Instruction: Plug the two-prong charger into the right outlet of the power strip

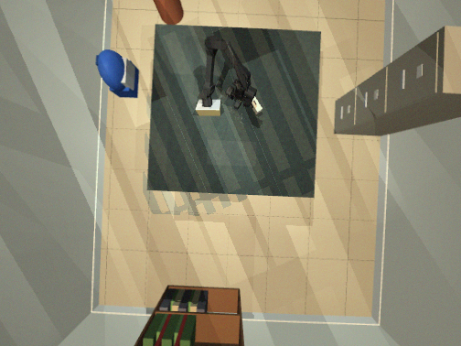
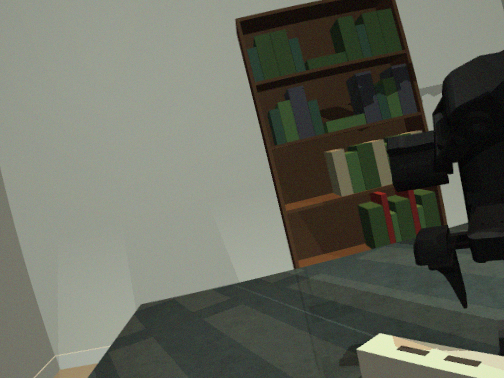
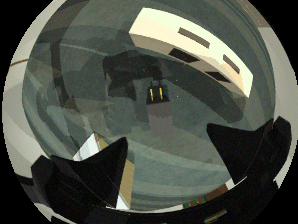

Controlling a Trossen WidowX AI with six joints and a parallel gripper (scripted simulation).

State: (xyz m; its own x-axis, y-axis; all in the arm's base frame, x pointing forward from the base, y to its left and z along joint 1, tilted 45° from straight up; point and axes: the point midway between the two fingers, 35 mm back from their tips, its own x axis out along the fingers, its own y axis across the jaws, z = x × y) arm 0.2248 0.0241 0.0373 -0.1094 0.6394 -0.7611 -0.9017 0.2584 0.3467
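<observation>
The dark charger is 5 cm below my gripper tip and 2 cm to the left of it.
</observation>
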